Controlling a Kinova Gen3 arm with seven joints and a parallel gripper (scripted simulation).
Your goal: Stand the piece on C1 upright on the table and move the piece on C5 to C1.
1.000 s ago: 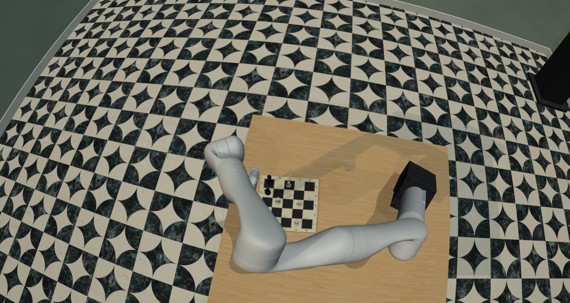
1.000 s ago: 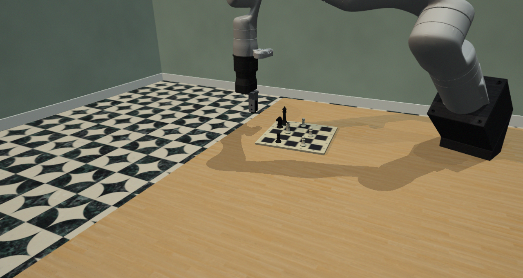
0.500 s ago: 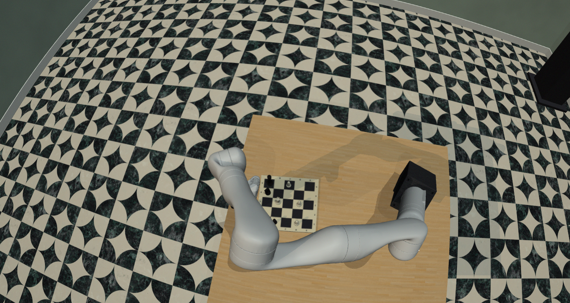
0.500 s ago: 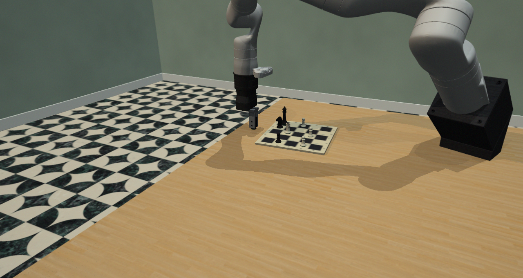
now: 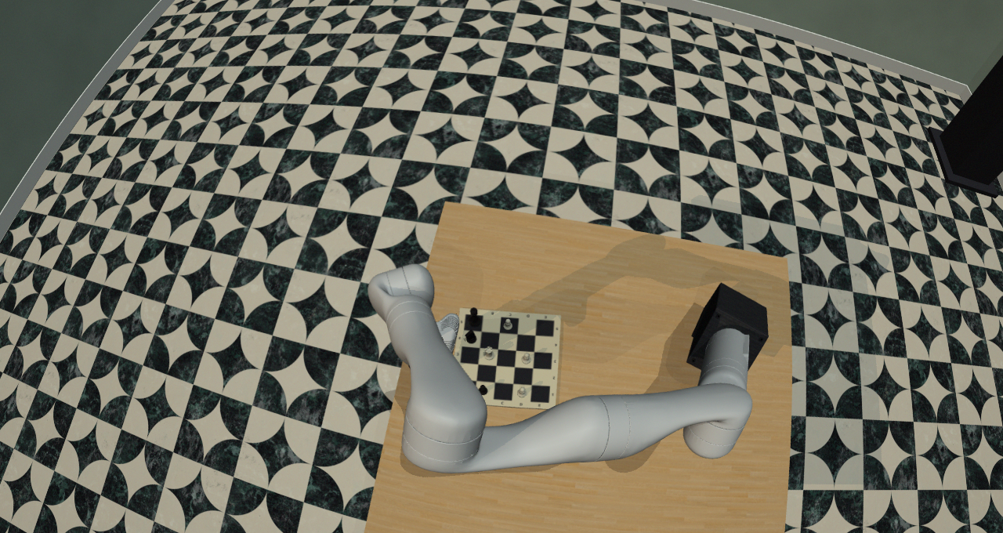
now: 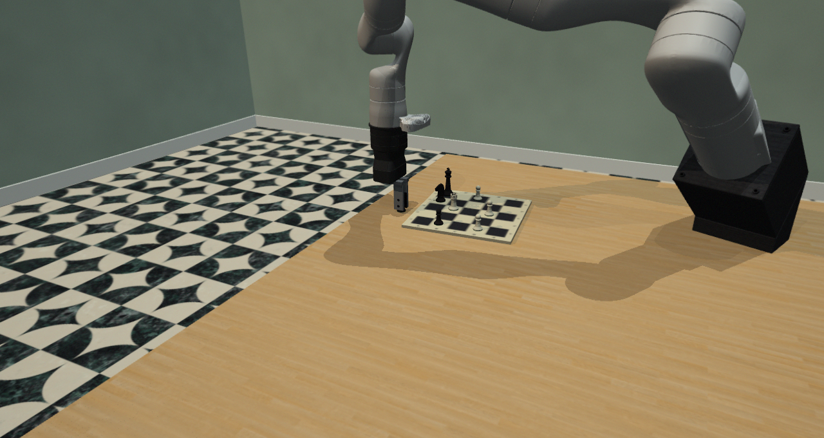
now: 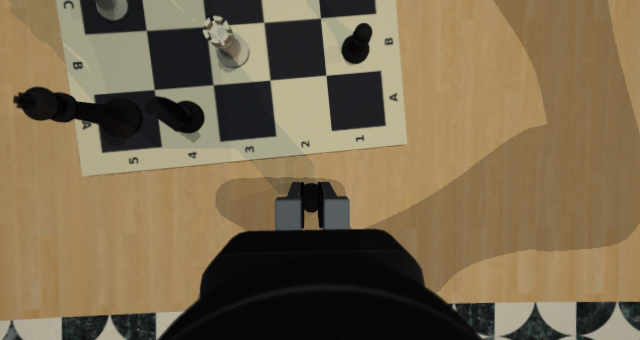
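Right now the black king is 5 cm behind my hand, 13 cm to the right of it and 1 cm above it. Round my hand: black knight: 5 cm behind, 8 cm to the right, 1 cm below; then chessboard: 13 cm behind, 6 cm to the right, 2 cm below.
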